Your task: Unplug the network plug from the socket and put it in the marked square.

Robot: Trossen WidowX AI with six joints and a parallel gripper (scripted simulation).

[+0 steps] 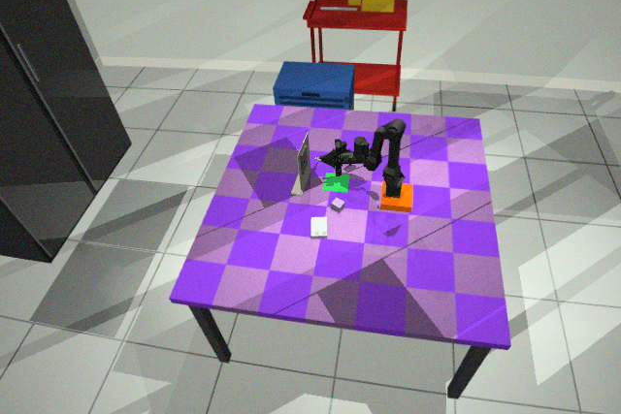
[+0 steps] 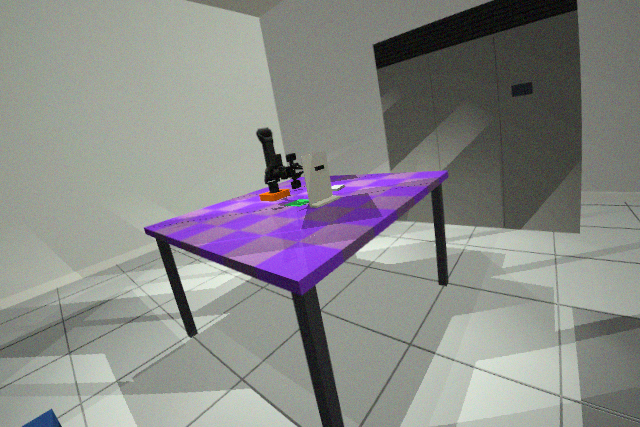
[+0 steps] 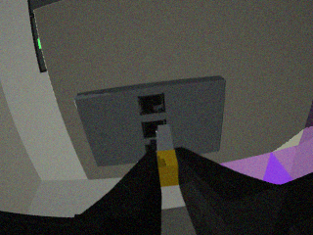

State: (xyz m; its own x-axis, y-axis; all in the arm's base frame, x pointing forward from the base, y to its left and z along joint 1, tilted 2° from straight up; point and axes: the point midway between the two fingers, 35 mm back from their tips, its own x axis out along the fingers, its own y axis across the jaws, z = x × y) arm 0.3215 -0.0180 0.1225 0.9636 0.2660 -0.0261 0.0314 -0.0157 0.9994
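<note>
Right now my gripper tip is 70 mm past the green marked square, 30 mm to the left of it and 170 mm above it. Also, from my gripper tip: upright panel: 80 mm ahead, 10 mm to the left, 60 mm below; then network plug: right at my gripper tip; then grey cube: 110 mm behind, 120 mm to the left, 160 mm below.
</note>
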